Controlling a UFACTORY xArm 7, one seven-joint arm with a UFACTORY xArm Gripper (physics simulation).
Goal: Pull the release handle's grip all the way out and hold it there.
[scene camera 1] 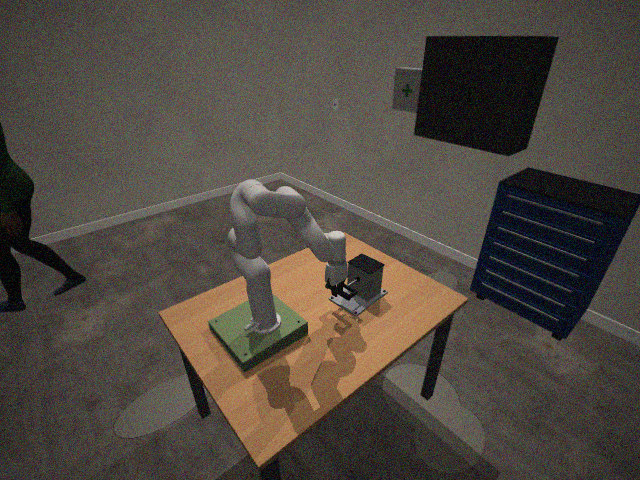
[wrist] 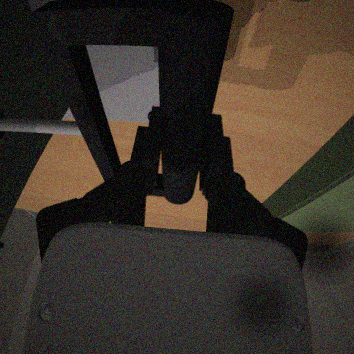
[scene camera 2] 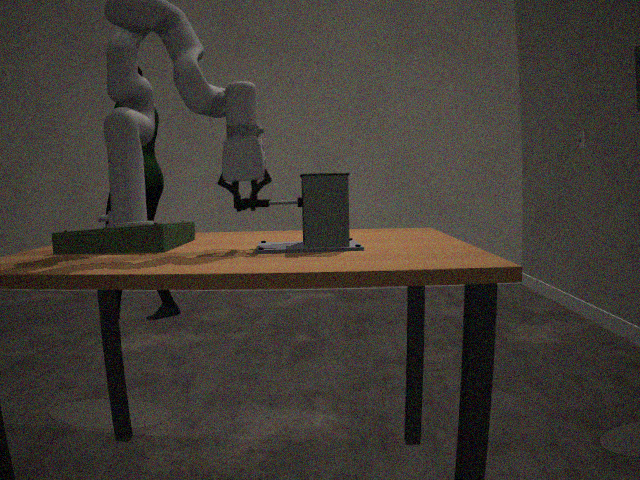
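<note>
The release handle's black grip is a bar with a frame behind it; in the wrist view it runs between the fingers. A thin light rod joins it to the side of the upright grey box. A long stretch of the rod shows between grip and box. My gripper points down and is shut on the grip, above the table and beside the box. In scene camera 1, the fingers and grip are small and dark, and their outlines merge.
The box stands on a light base plate on the wooden table. The arm stands on a green block. A blue drawer cabinet stands beyond the table, and a person is at the far left.
</note>
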